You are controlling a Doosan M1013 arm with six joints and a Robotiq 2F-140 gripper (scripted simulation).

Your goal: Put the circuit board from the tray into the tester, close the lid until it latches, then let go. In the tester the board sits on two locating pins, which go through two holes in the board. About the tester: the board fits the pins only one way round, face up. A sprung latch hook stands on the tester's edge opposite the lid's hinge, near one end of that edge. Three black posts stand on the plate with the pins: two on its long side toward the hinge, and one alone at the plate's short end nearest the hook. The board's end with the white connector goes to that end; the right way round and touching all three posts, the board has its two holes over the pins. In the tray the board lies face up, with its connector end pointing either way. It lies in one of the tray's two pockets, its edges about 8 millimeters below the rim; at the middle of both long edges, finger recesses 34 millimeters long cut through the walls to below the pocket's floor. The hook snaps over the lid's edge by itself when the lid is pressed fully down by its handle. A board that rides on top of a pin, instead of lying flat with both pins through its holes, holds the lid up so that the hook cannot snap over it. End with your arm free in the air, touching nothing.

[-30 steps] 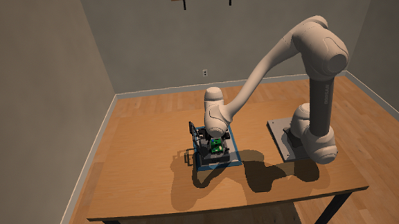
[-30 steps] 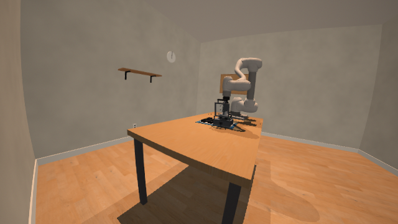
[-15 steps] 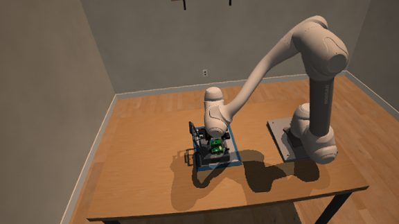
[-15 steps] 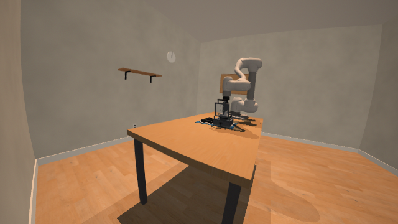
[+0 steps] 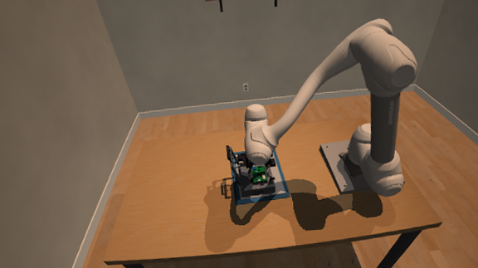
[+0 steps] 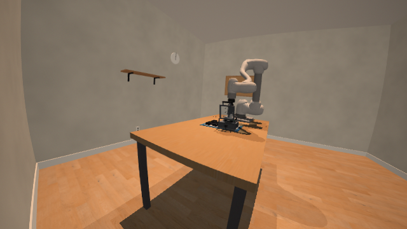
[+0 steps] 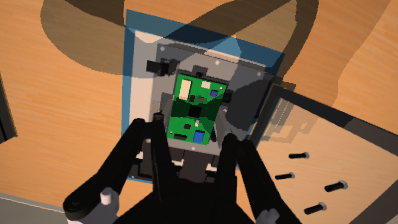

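Right now the green circuit board is 2 cm below my hand. From my hand the other things lie so: dark block 6 cm behind, 6 cm to the left, 1 cm below; tester lid 12 cm ahead, 8 cm above.
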